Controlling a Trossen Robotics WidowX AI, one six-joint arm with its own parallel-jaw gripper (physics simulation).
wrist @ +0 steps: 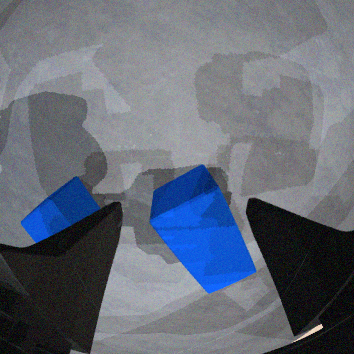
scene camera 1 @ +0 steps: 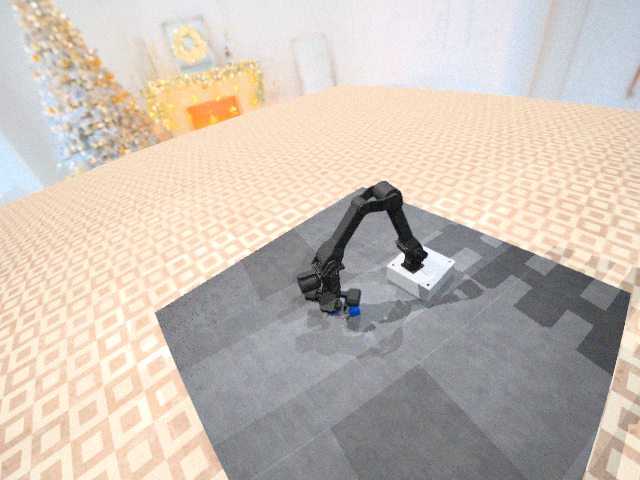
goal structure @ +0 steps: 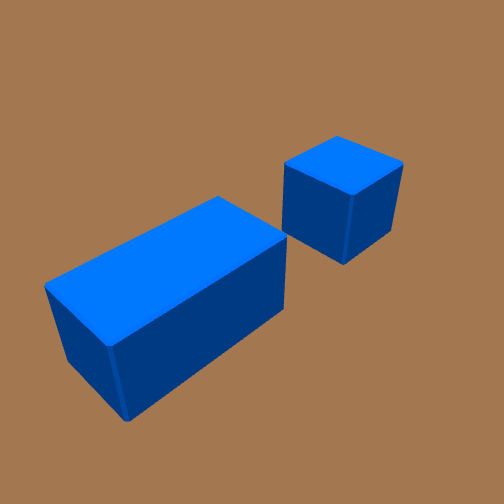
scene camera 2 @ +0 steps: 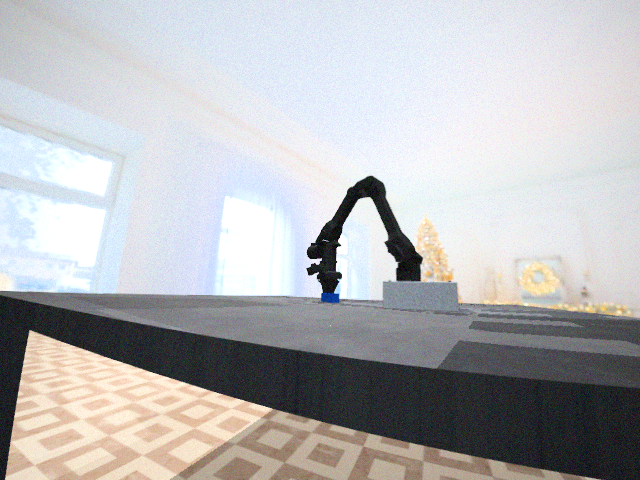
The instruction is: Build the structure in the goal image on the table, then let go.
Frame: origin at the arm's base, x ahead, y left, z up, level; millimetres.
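Seen in the pictures: gripper, fingertip midpoint: (wrist: 185, 208); arm's base, link origin: (scene camera 1: 412, 265) (scene camera 2: 409, 283).
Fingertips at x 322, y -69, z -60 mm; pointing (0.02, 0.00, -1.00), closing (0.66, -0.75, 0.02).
Observation:
Pixels of each thing's middle, then the offset from my fingertips to it. Level surfaces: height alone.
- longer blue block, body centre: (wrist: 206, 234) (scene camera 1: 332, 304) dx -3, dy -19, dz +5 mm
- smaller blue block, body centre: (wrist: 64, 220) (scene camera 2: 332, 298) (scene camera 1: 354, 309) dx -51, dy +50, dz +5 mm
- grey table, surface height: dz -11 mm
A longer blue block (wrist: 200, 235) (scene camera 1: 334, 313) lies on the table between the fingers of my gripper (wrist: 185, 208) (scene camera 1: 338, 310) (scene camera 2: 329, 292). In the wrist view it is turned at an angle, with a gap to each finger. The gripper is open and low over the table. A smaller blue block (wrist: 62, 210) (scene camera 1: 354, 311) lies outside the left finger in the wrist view, apart from the longer block and partly hidden by that finger. In scene camera 2, blue (scene camera 2: 329, 298) shows right under the fingertips; I cannot tell which block it is.
The arm's white base box (scene camera 1: 439, 269) (scene camera 2: 421, 296) stands on the grey table (scene camera 1: 413, 413) (scene camera 2: 258, 322), right of the blocks in both scene views. Shadows of the arm fall around the blocks. The table's dark front edge (scene camera 2: 361, 382) shows in scene camera 2.

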